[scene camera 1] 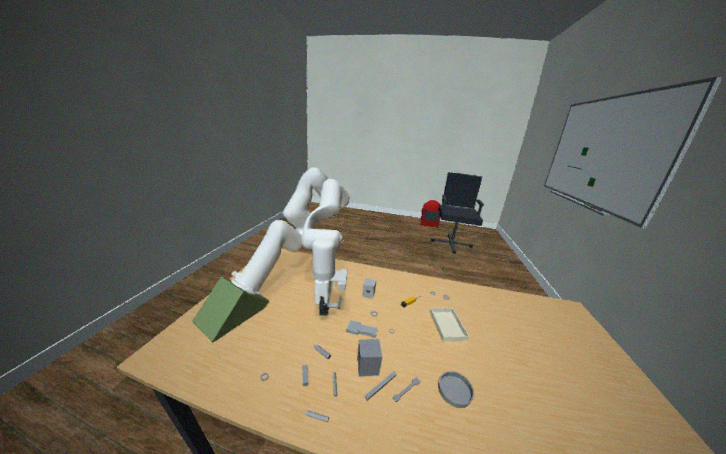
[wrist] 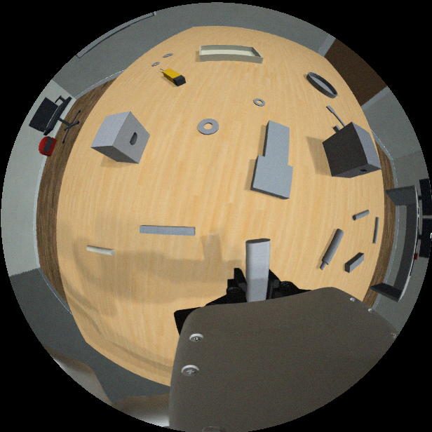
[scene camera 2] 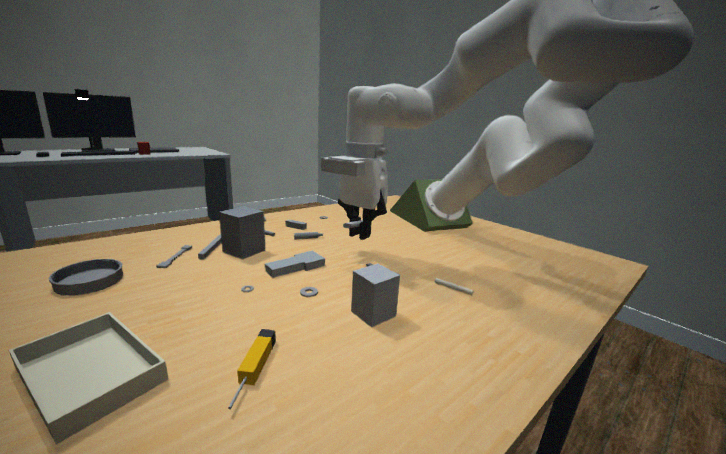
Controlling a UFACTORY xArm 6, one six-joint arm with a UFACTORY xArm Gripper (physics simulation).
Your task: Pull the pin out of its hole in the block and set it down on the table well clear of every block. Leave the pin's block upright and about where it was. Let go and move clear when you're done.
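Frame: origin at the arm's base, x ahead, y left, z up, level; millimetres.
Seen in the pictures: gripper, fingertip midpoint: (scene camera 1: 324, 312) (scene camera 2: 359, 236); arm's base at its link origin: (scene camera 1: 245, 288) (scene camera 2: 444, 201).
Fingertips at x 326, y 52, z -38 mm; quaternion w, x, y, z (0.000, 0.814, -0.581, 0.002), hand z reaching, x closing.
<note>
Pixels of each thing's top centre, then the offset from my fingertips to it.
- grey pin at its top centre: (scene camera 2: 356, 219) (scene camera 1: 328, 303) dx +13, dy +5, dz +43 mm
- larger dark grey block at its top centre: (scene camera 2: 241, 211) (scene camera 1: 370, 347) dx +220, dy -123, dz +51 mm
- smaller grey block at its top centre: (scene camera 2: 376, 273) (scene camera 1: 370, 282) dx +115, dy +214, dz +31 mm
- stepped grey part at its top centre: (scene camera 2: 294, 260) (scene camera 1: 362, 327) dx +155, dy +5, dz -22 mm
- pale rod at its top centre: (scene camera 2: 454, 284) dx -60, dy +222, dz -29 mm
- pointed dowel at its top centre: (scene camera 2: 308, 232) (scene camera 1: 321, 349) dx +60, dy -134, dz -23 mm
- tray at its top centre: (scene camera 2: 85, 355) (scene camera 1: 448, 321) dx +465, dy +155, dz -14 mm
My gripper (scene camera 1: 323, 307) (scene camera 2: 359, 230) (wrist: 249, 279) is shut on a grey pin (scene camera 1: 334, 305) (scene camera 2: 351, 224) (wrist: 258, 265), which it holds roughly level above the table. The pin is out of any block. The larger dark grey block (scene camera 1: 369, 357) (scene camera 2: 242, 232) (wrist: 351, 150) stands upright; in the wrist view it is at the right, with an open hole in its side. A smaller grey block (scene camera 1: 368, 288) (scene camera 2: 374, 294) (wrist: 121, 137) also stands upright, with a hole in one side; in the wrist view it is at the left. The gripper is apart from both blocks.
A stepped grey part (scene camera 1: 361, 328) (scene camera 2: 295, 263) (wrist: 274, 160) lies between the blocks. A grey bar (wrist: 167, 230) and a pale rod (scene camera 2: 453, 285) (wrist: 100, 250) lie left of the gripper in the wrist view. A pointed dowel (scene camera 1: 322, 351) (wrist: 332, 248) lies right. A tray (scene camera 2: 107, 406) stands farther off.
</note>
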